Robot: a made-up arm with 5 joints. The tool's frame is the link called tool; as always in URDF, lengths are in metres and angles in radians. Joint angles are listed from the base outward. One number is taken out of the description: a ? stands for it. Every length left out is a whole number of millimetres.
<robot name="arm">
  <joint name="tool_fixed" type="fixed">
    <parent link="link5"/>
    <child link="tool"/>
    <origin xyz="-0.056 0.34 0" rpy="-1.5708 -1.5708 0"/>
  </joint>
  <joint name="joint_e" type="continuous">
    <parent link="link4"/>
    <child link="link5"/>
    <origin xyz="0.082 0.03 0" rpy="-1.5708 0 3.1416"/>
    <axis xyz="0 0 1"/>
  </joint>
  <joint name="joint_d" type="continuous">
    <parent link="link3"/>
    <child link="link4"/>
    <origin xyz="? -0.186 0" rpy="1.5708 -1.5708 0"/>
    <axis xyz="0 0 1"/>
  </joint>
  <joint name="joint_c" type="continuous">
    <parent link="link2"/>
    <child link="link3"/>
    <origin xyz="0.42 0.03 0" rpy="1.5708 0 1.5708"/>
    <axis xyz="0 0 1"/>
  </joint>
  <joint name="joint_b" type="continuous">
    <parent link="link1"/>
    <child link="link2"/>
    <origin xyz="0.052 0.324 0" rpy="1.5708 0 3.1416"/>
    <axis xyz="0 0 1"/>
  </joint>
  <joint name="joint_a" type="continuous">
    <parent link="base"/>
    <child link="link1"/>
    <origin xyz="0.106 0 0.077" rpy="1.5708 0 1.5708"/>
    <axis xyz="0 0 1"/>
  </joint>
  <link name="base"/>
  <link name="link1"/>
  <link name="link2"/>
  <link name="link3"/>
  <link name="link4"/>
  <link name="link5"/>
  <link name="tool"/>
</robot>
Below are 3 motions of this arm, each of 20 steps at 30 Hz.
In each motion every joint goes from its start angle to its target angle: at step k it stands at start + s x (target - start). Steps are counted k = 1, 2, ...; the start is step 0. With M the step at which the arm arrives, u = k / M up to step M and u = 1 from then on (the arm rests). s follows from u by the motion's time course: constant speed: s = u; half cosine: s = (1 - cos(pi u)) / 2; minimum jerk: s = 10 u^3 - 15 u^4 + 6 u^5.
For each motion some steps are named. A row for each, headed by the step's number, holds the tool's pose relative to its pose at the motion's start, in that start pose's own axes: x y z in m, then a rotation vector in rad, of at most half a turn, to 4 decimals.
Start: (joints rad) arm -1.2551 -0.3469 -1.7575 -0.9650 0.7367
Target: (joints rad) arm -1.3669 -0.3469 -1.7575 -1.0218 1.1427
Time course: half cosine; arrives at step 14
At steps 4, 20:
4: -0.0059 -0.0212 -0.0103 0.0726 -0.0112 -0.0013
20: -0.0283 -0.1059 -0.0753 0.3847 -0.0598 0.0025

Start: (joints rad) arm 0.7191 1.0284 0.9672 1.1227 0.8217
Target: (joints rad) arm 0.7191 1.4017 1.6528 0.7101 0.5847
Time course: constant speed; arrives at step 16
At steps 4, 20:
4: 0.0483 -0.0041 -0.0535 0.1303 0.0985 0.1123
20: 0.1395 0.0116 -0.2047 0.5372 0.2210 0.4466

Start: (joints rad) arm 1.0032 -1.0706 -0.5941 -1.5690 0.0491
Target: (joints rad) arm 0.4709 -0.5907 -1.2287 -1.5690 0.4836
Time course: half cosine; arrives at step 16
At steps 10, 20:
10: 0.1591 -0.0787 -0.0324 0.4379 0.4013 -0.0202
20: 0.1813 -0.0886 -0.0704 0.6399 0.5782 -0.1572

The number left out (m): 0.255
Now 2 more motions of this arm.
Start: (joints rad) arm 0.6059 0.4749 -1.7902 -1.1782 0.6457
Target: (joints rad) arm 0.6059 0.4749 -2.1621 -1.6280 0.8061
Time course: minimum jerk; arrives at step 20
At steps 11, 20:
11: 0.0908 -0.1016 -0.1200 0.3084 0.2139 0.1685
20: 0.1471 -0.1424 -0.2303 0.5274 0.3440 0.2927

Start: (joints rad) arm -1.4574 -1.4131 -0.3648 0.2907 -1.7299
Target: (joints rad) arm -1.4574 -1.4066 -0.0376 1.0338 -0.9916
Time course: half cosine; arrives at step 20
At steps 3, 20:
3: 0.0135 -0.0195 -0.0015 0.0456 0.0421 -0.0113
20: 0.0911 -0.3303 -0.1773 0.9043 0.6820 -0.4256

